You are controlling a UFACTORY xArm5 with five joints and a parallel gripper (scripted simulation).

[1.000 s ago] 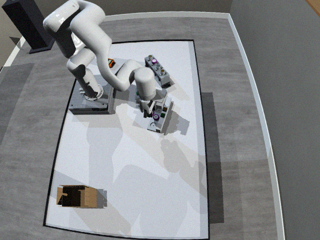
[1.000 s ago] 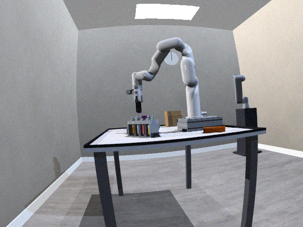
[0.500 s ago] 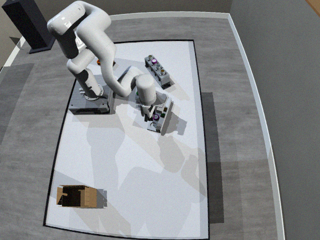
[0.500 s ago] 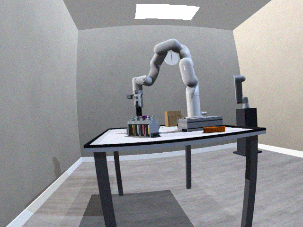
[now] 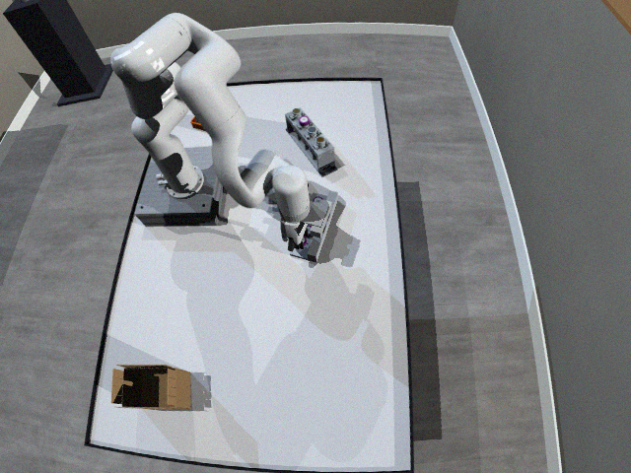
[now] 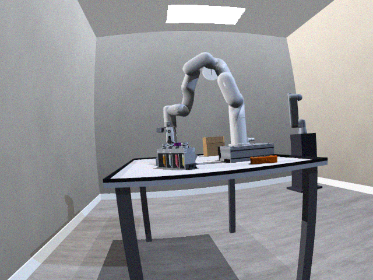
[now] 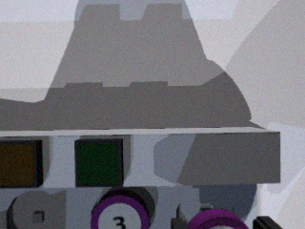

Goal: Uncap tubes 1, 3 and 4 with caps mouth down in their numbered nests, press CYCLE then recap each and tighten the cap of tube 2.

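The blue key lies 240 mm to the left of my hand and 80 mm behind it. Also, from my hand: green key (190 mm to the left, 80 mm behind); then key housing (210 mm to the left, 60 mm behind, 20 mm below); then cardboard box (420 mm to the right, 390 mm behind).
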